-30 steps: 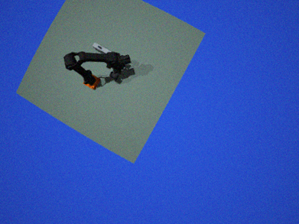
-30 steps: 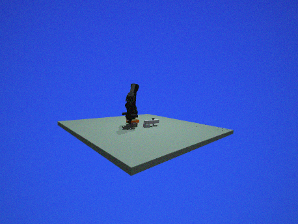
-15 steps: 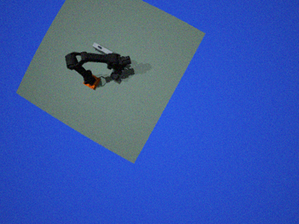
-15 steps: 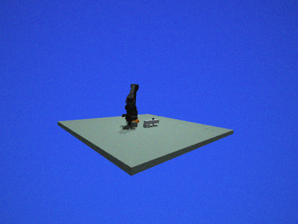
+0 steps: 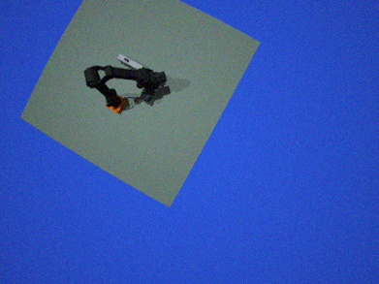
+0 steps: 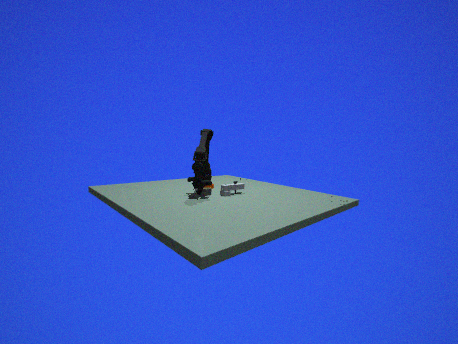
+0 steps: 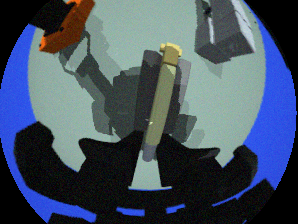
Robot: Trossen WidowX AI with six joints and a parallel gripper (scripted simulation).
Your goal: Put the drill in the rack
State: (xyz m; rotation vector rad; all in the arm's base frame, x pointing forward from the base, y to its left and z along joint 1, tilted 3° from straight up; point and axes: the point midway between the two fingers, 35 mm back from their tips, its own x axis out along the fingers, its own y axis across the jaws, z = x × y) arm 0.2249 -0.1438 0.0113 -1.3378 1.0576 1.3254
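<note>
My gripper tip is 4 cm to the right of the tan drill, 3 cm below it and 1 cm past it. From my gripper tip the other things lie so: grey housing block 23 cm to the left, 4 cm ahead, 3 cm above.
</note>
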